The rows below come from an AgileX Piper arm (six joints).
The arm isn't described. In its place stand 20 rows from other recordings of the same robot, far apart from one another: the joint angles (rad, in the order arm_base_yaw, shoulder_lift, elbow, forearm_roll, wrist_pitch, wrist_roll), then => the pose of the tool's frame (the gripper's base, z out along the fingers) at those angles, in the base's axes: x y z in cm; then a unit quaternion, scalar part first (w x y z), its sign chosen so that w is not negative.
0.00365 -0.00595 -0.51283 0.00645 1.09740 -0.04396 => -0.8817 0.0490 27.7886 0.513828 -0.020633 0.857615 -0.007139
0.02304 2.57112 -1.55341 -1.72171 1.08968 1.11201 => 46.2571 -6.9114 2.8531 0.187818 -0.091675 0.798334 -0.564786
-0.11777 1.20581 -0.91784 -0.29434 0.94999 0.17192 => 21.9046 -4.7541 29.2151 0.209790 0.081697 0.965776 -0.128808
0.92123 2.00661 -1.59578 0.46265 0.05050 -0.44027 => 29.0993 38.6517 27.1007 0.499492 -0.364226 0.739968 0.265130
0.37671 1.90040 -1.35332 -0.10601 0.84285 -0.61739 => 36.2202 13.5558 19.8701 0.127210 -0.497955 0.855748 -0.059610
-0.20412 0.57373 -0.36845 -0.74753 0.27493 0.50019 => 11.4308 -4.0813 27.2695 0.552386 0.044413 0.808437 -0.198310
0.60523 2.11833 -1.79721 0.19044 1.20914 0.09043 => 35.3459 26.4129 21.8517 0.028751 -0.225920 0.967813 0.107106
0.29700 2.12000 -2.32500 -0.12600 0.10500 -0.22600 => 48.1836 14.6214 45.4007 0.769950 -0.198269 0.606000 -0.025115
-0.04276 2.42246 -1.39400 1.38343 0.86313 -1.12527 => 43.0246 4.9593 3.4837 0.163918 0.007278 0.896849 0.410780
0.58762 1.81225 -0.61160 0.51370 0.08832 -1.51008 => 22.1880 15.2537 8.8288 0.189373 -0.702213 0.686092 -0.017675
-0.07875 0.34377 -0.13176 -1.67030 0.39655 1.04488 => 7.9386 -4.1347 23.8152 0.571968 -0.070082 0.730387 -0.366711
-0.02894 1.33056 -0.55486 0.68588 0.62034 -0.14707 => 20.9962 2.7440 18.5477 0.142698 0.190187 0.946581 0.217832
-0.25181 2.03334 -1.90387 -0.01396 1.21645 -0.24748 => 42.5797 -11.0775 28.3269 0.148896 0.000764 0.987827 -0.045025
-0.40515 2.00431 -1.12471 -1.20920 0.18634 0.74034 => 36.5012 -17.3703 13.2088 0.280634 0.003265 0.934267 -0.219954
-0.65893 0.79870 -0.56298 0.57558 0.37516 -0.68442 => 13.8798 -8.4528 29.6713 0.513486 0.166121 0.832612 -0.124470
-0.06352 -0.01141 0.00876 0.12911 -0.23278 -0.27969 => 5.0987 -0.5951 23.1467 0.805129 -0.014434 0.584992 -0.096665
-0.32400 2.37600 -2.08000 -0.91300 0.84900 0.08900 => 48.5584 -22.0096 20.7067 0.179966 -0.015565 0.890342 -0.417925
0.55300 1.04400 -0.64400 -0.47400 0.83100 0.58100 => 16.6489 6.6711 25.4507 0.282770 -0.104631 0.951535 -0.060625
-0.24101 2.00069 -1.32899 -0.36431 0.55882 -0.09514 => 39.7473 -11.5396 16.3417 0.184516 -0.059347 0.967975 -0.159552
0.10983 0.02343 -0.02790 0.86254 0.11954 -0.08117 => 5.5636 1.4427 21.4310 0.628625 0.199486 0.673339 0.334142
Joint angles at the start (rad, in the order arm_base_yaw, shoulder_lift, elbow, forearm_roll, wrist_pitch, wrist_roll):
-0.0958, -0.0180, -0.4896, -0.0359, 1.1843, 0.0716
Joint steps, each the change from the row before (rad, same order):
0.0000, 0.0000, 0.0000, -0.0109, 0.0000, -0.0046
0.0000, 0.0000, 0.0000, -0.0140, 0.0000, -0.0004
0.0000, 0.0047, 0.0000, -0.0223, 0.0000, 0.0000
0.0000, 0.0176, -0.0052, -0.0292, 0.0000, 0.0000
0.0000, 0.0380, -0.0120, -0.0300, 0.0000, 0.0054
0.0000, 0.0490, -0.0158, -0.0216, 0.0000, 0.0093
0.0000, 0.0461, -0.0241, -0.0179, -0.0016, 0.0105
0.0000, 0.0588, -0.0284, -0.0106, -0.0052, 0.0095
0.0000, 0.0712, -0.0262, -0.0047, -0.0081, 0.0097
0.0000, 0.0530, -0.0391, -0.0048, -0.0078, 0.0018
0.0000, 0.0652, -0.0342, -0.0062, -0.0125, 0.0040
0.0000, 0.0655, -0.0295, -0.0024, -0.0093, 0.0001
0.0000, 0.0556, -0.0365, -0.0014, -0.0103, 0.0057
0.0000, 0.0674, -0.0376, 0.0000, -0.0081, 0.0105
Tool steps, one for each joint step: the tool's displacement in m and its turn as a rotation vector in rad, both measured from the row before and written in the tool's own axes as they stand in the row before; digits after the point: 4 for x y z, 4 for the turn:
-0.0001, -0.0009, 0.0000, 0.0101, -0.0007, -0.0087
-0.0001, -0.0012, 0.0000, 0.0129, -0.0009, -0.0057
-0.0005, -0.0018, 0.0005, 0.0208, 0.0033, -0.0087
-0.0026, -0.0023, 0.0007, 0.0274, 0.0105, -0.0121
-0.0056, -0.0022, 0.0015, 0.0283, 0.0239, -0.0090
-0.0072, -0.0014, 0.0021, 0.0206, 0.0313, -0.0035
-0.0086, -0.0013, 0.0000, 0.0168, 0.0187, 0.0002
-0.0110, -0.0004, 0.0010, 0.0100, 0.0238, 0.0002
-0.0121, 0.0007, 0.0039, 0.0048, 0.0357, -0.0001
-0.0128, -0.0002, -0.0013, 0.0040, 0.0054, -0.0026
-0.0137, 0.0005, 0.0025, 0.0051, 0.0174, -0.0043
-0.0127, 0.0011, 0.0045, 0.0021, 0.0258, -0.0077
-0.0131, 0.0007, 0.0017, 0.0006, 0.0084, 0.0015
-0.0143, 0.0014, 0.0045, 0.0000, 0.0212, 0.0048

